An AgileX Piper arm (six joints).
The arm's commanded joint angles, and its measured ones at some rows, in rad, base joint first. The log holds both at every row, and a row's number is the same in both.
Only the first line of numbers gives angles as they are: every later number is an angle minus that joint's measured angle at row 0.
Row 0, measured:
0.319, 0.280, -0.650, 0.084, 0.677, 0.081
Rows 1 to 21, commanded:
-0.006, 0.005, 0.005, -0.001, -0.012, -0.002
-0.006, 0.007, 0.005, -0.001, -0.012, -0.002
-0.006, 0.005, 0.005, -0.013, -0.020, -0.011
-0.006, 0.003, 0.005, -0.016, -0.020, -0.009
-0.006, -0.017, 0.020, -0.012, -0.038, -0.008
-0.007, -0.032, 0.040, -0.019, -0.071, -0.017
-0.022, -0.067, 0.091, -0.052, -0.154, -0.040
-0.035, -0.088, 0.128, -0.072, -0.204, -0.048
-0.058, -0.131, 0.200, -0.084, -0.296, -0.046
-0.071, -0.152, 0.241, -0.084, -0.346, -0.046
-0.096, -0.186, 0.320, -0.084, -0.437, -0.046
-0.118, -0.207, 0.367, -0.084, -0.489, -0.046
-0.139, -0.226, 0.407, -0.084, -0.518, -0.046
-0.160, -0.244, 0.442, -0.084, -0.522, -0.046
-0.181, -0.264, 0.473, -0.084, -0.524, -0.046
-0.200, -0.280, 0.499, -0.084, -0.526, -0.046
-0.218, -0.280, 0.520, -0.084, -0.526, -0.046
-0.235, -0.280, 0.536, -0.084, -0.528, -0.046
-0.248, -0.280, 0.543, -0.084, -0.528, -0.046
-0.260, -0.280, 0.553, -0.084, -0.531, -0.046
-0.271, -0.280, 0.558, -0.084, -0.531, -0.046
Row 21, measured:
-0.230, -0.274, 0.530, -0.078, -0.507, -0.039
